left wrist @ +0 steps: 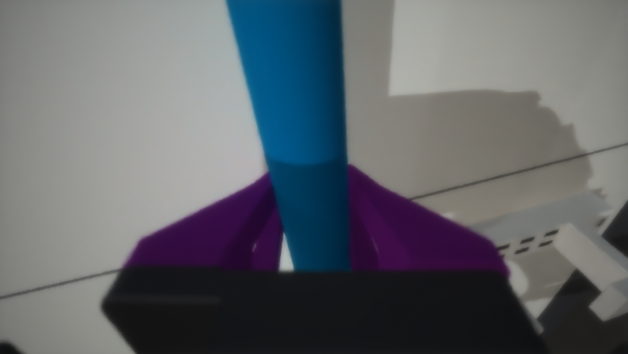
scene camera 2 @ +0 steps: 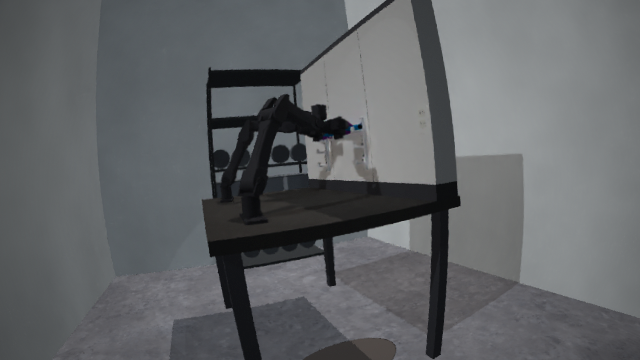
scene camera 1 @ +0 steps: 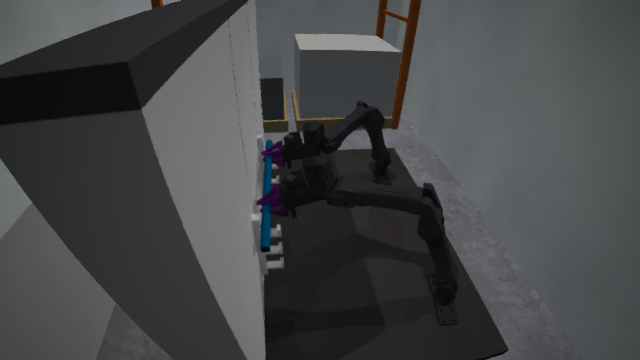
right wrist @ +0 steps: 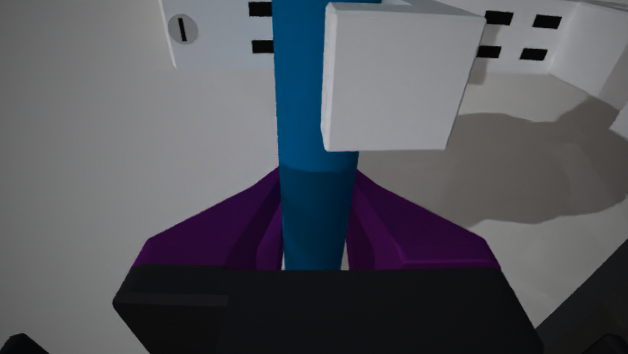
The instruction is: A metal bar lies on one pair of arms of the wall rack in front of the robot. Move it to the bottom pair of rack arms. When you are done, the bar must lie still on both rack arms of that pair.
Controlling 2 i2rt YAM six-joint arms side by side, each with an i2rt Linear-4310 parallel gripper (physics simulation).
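Observation:
The blue metal bar [scene camera 1: 266,227] [scene camera 2: 356,127] [left wrist: 300,80] [right wrist: 300,110] lies level along the white wall rack [scene camera 1: 255,220] [right wrist: 220,45], at its top pair of arms. In the right wrist view the square end of a rack arm [right wrist: 395,80] stands in front of the bar. My left gripper [scene camera 1: 268,202] [left wrist: 315,176] is shut on the bar near its middle. My right gripper [scene camera 1: 269,152] [right wrist: 315,176] is shut on the bar near its far end in scene camera 1. The bar's contact with the near rack arm is too small to tell.
Lower rack arms [scene camera 1: 274,264] stick out below the bar. The pale wall panel [scene camera 1: 200,150] [scene camera 2: 395,100] rises behind the rack. The dark table [scene camera 1: 325,300] [scene camera 2: 280,225] carries both arms. A large box [scene camera 1: 347,80] and an orange frame [scene camera 1: 407,65] stand beyond the table.

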